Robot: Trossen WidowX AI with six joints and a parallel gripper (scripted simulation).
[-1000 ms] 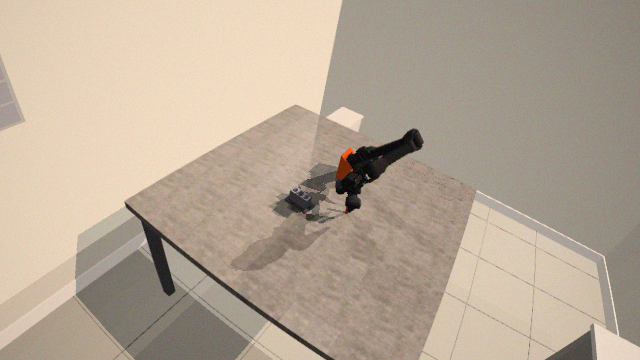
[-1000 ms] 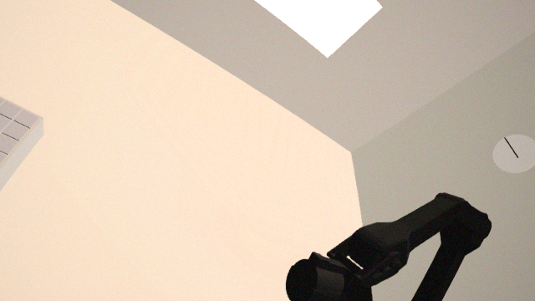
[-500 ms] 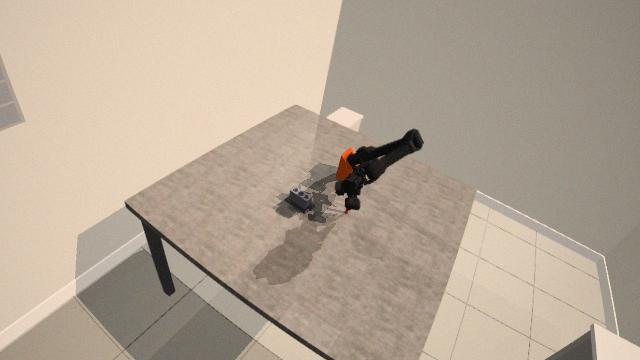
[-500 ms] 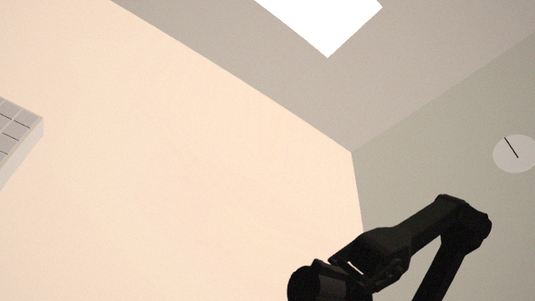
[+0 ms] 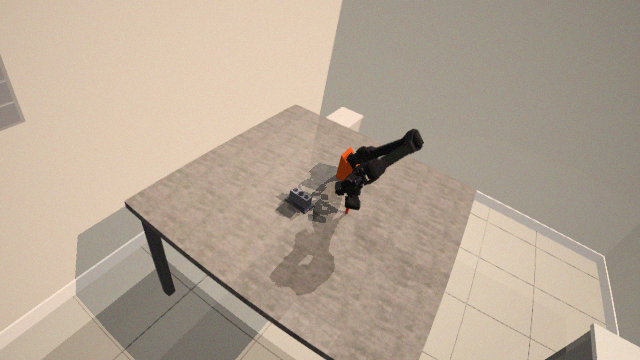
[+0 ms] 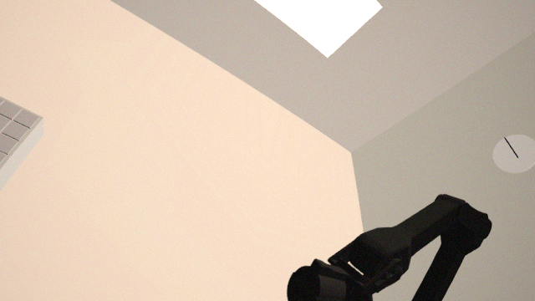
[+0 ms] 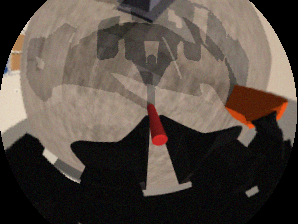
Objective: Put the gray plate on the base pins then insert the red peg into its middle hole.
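Now: the gray plate 70 mm ahead of my gripper tip and 210 mm to the right of it. Also, from my gripper tip: red peg right at my gripper tip; then pin base 70 mm ahead, 210 mm to the right, 30 mm below.
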